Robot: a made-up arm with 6 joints.
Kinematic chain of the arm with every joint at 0, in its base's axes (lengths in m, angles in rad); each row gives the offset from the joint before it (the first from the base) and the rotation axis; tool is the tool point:
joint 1: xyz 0 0 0.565 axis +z
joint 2: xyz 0.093 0 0 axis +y
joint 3: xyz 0 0 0.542 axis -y
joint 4: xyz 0 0 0.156 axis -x
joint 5: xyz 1.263 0 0 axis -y
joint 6: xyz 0.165 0 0 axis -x
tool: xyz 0 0 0
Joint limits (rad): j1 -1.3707..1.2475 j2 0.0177..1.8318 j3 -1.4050..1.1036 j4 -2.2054..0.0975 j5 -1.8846..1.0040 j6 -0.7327..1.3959
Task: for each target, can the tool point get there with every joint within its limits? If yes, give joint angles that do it. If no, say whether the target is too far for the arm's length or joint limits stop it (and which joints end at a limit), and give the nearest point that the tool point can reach.
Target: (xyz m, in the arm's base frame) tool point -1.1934 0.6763 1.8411
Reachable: no: joint limits stop it (at a limit: joint 1, joint 2, joint 3, joint 5) | nearest point 0.0180 0.5475 2.2544 | short by 1.286 m
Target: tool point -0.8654 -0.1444 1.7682
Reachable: no: joint limits stop it (at a limit: joint 1, joint 2, joint 3, joint 5) | nearest point -0.0194 -0.5736 2.3945 | short by 1.137 m
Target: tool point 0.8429 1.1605 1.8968
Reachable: yes | joints 0.9496 0.2935 0.7828 -1.1169 0.0676 1.2089
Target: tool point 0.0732 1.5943 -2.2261
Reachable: no: too far | nearest point 0.3018 1.0432 -0.9273 | short by 1.429 m
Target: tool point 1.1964 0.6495 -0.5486
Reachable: yes | joints 0.4803 1.3630 0.2426 -0.7448 -0.2096 0.9024
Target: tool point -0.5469 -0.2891 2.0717
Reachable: no: joint limits stop it (at a limit: joint 1, joint 2, joint 3, joint 5) | nearest point -0.0179 -0.5649 2.3989 | short by 0.680 m
